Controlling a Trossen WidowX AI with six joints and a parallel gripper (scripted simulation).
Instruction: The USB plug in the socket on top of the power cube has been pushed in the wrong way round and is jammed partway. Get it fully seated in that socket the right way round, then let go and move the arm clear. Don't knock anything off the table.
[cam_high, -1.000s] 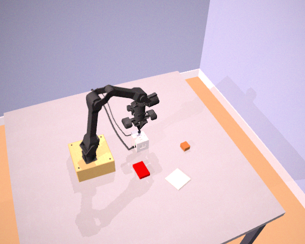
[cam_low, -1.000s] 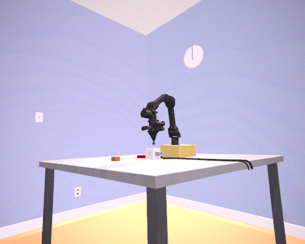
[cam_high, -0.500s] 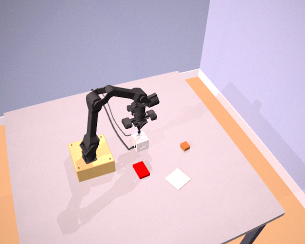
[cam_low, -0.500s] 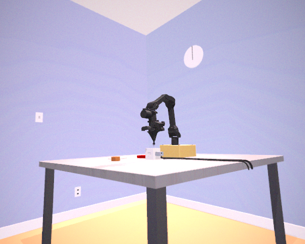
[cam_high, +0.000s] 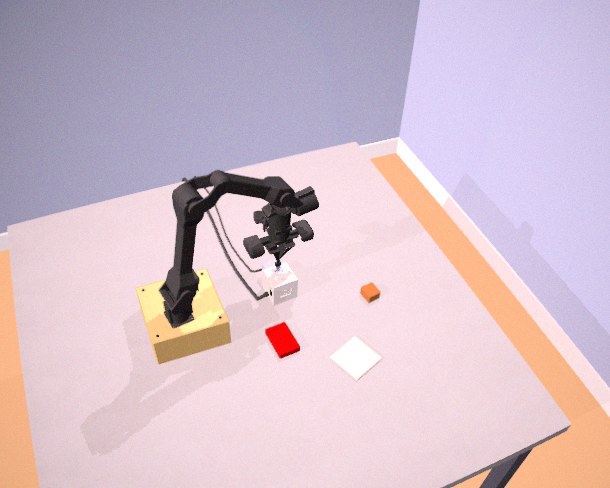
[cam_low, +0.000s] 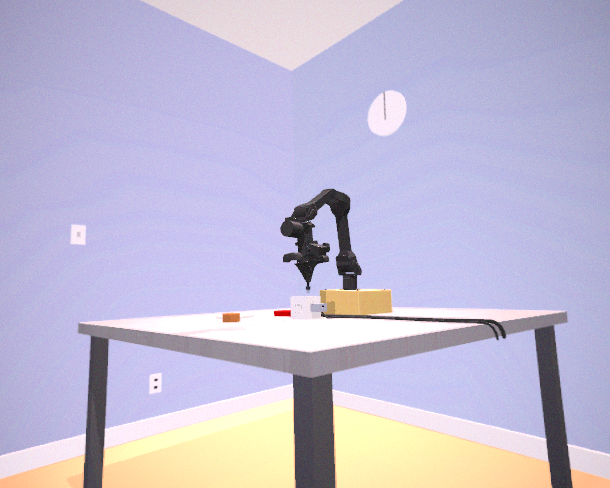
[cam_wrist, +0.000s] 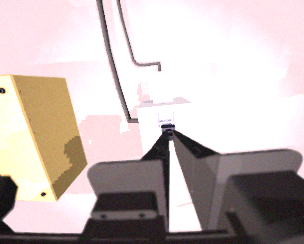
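The small USB plug lies 20 mm below my gripper tip. From my gripper tip the other things lie so: white flat tile (320 mm to the right, 120 mm below, 50 mm ahead); red flat block (170 mm to the right, 120 mm below, 90 mm behind); small orange block (220 mm ahead, 170 mm to the right, 110 mm below).
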